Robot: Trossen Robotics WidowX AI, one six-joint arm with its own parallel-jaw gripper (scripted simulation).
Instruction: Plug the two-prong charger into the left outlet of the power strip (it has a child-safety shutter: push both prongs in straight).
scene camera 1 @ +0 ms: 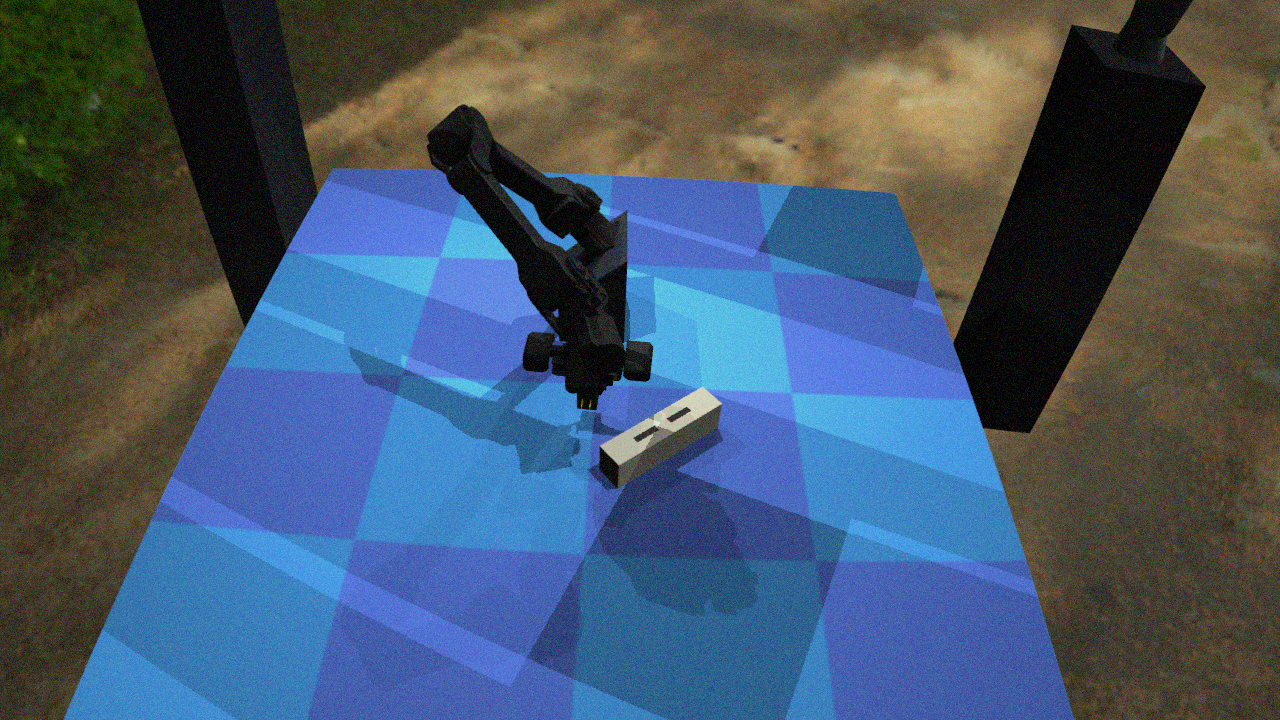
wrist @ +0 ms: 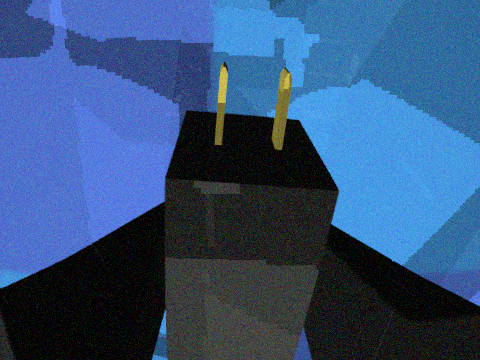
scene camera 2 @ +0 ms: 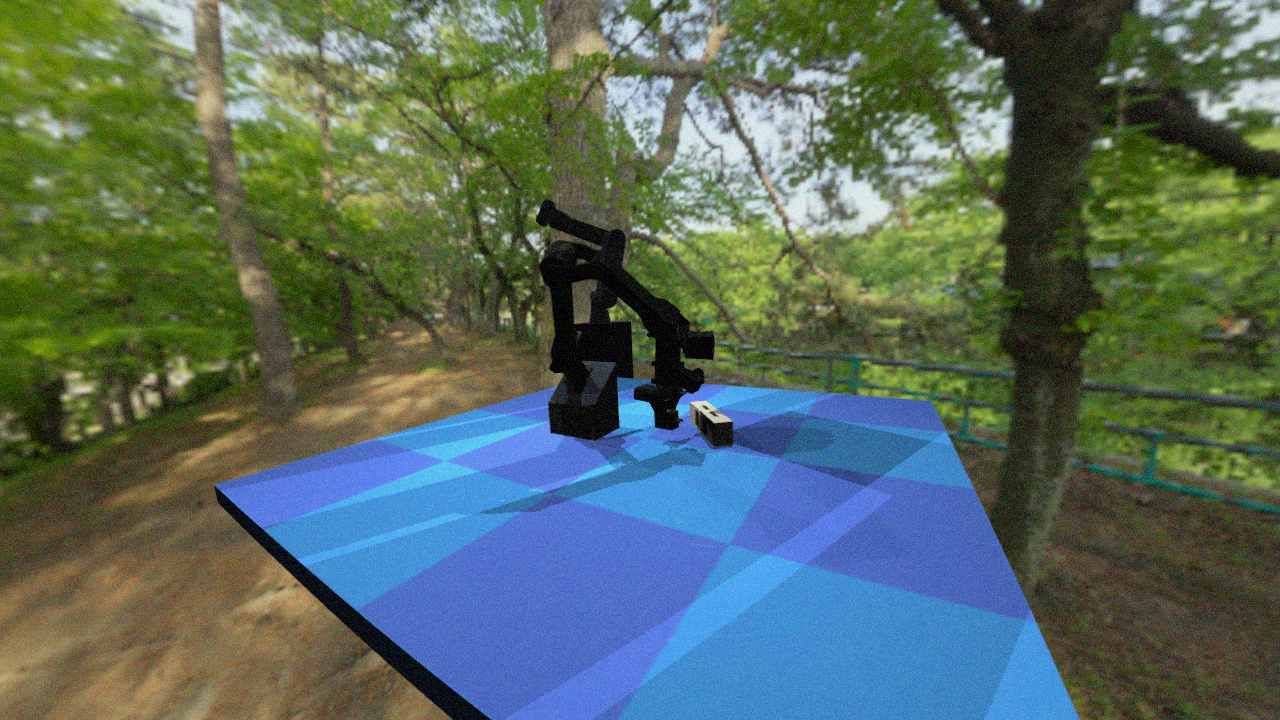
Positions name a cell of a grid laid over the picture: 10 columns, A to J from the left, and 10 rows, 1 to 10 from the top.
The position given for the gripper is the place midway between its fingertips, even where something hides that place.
Note:
The gripper (scene camera 1: E6) carries a black two-prong charger (wrist: F6).
The gripper is seen too in the wrist view (wrist: E7) and in scene camera 2 (scene camera 2: F6).

